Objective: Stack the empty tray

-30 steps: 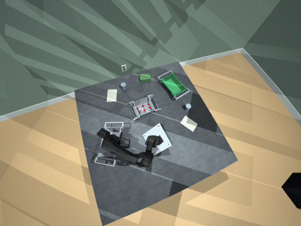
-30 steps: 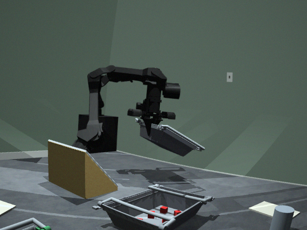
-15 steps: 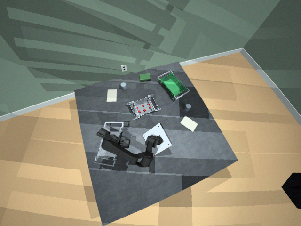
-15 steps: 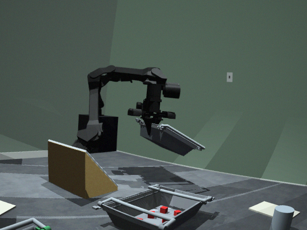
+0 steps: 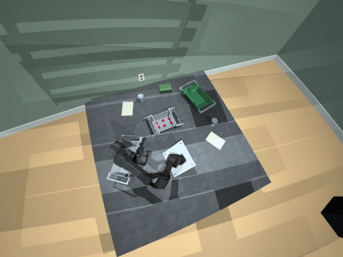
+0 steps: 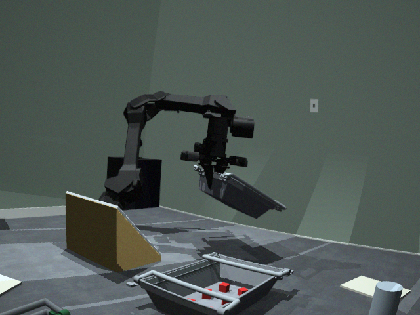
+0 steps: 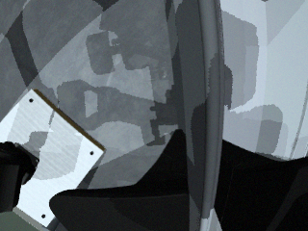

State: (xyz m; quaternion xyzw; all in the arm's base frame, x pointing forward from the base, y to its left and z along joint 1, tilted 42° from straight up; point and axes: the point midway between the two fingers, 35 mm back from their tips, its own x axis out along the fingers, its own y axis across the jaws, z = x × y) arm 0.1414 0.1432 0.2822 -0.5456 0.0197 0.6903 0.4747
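The grey tray lies 5 cm ahead of my gripper tip and 6 cm to the left of it. Round my gripper tip: green block (54 cm ahead, 55 cm to the right, 16 cm below).
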